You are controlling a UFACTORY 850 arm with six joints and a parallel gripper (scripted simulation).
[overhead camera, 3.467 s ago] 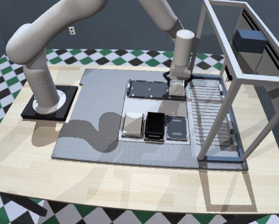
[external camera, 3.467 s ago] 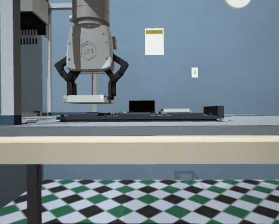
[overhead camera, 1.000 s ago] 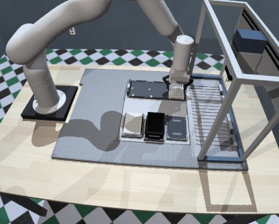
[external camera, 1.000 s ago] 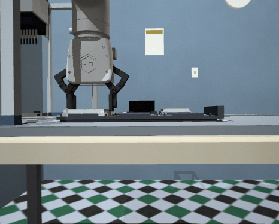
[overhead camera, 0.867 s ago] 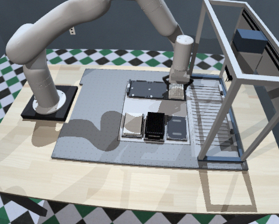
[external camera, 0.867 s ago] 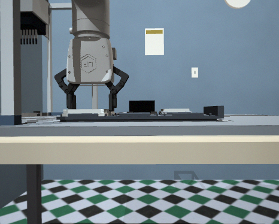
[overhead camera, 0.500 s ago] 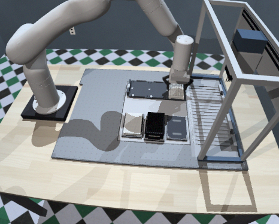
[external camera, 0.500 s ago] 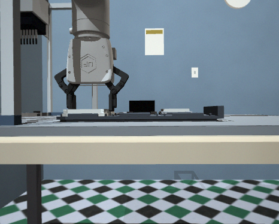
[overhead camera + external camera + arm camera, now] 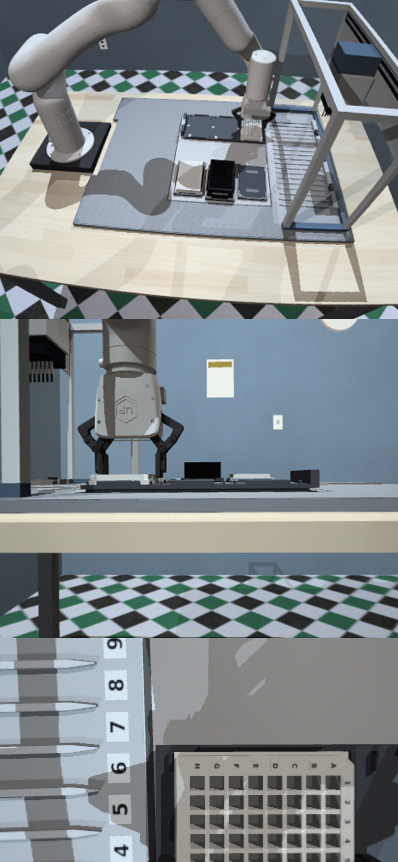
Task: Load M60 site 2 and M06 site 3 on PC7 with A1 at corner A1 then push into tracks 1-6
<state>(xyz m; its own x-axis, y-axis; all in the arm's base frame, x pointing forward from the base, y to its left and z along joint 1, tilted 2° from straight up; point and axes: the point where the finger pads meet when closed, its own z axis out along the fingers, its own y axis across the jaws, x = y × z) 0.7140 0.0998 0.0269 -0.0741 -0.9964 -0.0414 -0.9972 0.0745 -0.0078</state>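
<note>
Now: the plate 10 mm below my hand. Round my hand: carrier PC7: 110 mm behind, 10 mm to the left, 10 mm below; then nest S3: 250 mm to the right, 20 mm below, 20 mm behind; then nest S1: 240 mm to the right, 230 mm behind, 20 mm below.
</note>
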